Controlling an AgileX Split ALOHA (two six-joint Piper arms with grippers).
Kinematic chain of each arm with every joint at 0, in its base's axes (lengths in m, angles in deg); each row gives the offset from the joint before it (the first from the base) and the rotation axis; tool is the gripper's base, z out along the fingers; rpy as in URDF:
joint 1: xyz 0 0 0.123 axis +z
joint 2: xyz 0 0 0 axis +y
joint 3: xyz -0.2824 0 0.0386 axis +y
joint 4: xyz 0.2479 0 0.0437 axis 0.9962 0 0.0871
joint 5: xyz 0 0 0 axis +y
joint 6: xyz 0.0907 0 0.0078 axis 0.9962 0 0.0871
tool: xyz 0 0 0 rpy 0 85 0
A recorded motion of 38 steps. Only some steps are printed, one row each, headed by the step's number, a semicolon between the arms.
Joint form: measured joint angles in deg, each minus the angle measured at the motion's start. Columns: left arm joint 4, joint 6, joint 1, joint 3, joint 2, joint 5; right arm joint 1, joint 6, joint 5, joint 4, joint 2, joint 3.
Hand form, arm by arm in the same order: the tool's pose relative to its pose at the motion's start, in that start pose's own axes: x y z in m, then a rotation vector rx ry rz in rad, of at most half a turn. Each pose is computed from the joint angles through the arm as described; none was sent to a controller.
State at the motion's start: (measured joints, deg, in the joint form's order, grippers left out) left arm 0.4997 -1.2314 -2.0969 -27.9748 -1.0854 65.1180; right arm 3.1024 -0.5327 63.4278 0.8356 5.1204 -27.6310
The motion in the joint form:
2: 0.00 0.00 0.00 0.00 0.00 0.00; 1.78 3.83 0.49 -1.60 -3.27 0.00
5: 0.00 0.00 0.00 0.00 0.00 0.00; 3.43 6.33 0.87 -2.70 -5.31 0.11
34: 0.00 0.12 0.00 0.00 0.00 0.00; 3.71 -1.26 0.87 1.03 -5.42 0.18
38: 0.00 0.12 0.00 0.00 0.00 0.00; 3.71 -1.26 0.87 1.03 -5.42 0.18
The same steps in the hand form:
2: 0.0000 0.0000 0.0000 0.0000 0.0000 0.0000; 0.0055 -0.0022 -0.0068 -0.0018 -0.0485 0.0368
5: 0.0000 0.0000 0.0000 0.0000 0.0000 0.0000; 0.0094 -0.0040 -0.0104 -0.0106 -0.0756 0.0572
34: 0.0000 0.0000 0.0000 0.0000 0.0000 0.0021; 0.0099 0.0012 -0.0105 -0.0694 -0.0763 -0.0519
38: 0.0000 0.0000 0.0000 0.0000 0.0000 0.0021; 0.0099 0.0012 -0.0105 -0.0694 -0.0763 -0.0519

